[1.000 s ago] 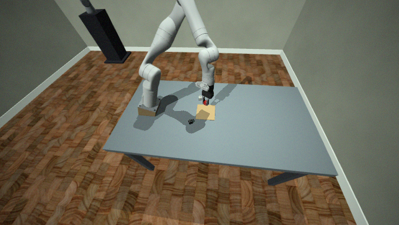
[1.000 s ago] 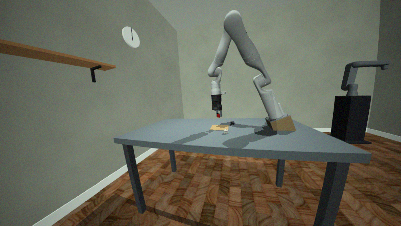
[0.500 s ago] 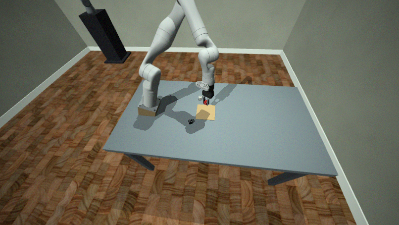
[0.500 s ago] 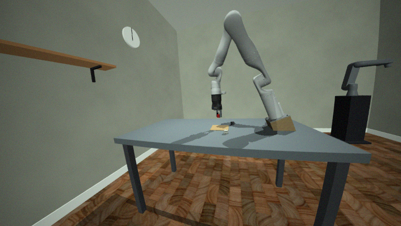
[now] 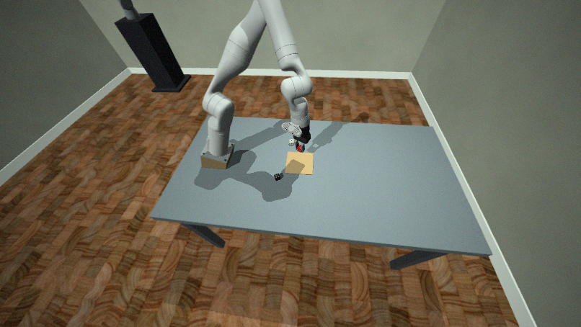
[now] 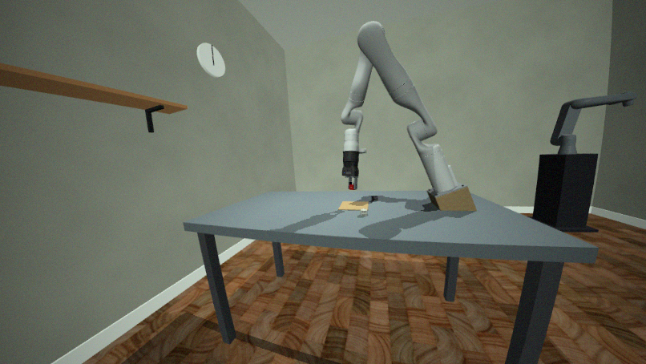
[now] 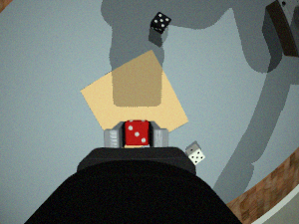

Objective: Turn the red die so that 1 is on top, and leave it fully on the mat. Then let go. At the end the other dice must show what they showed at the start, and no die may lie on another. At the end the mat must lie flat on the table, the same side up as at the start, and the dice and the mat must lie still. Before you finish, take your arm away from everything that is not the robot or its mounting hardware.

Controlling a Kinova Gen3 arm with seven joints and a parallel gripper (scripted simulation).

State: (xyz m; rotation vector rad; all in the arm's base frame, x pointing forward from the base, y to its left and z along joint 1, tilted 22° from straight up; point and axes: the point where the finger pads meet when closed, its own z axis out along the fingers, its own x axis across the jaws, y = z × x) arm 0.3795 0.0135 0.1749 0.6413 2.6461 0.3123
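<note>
Right now my hand is 1 cm to the left of the tan mat and 11 cm above it. Also, from my hand: black die (11 cm behind, 11 cm to the right, 10 cm below); red die (1 cm below); white die (5 cm behind, 12 cm to the left, 10 cm below).
</note>
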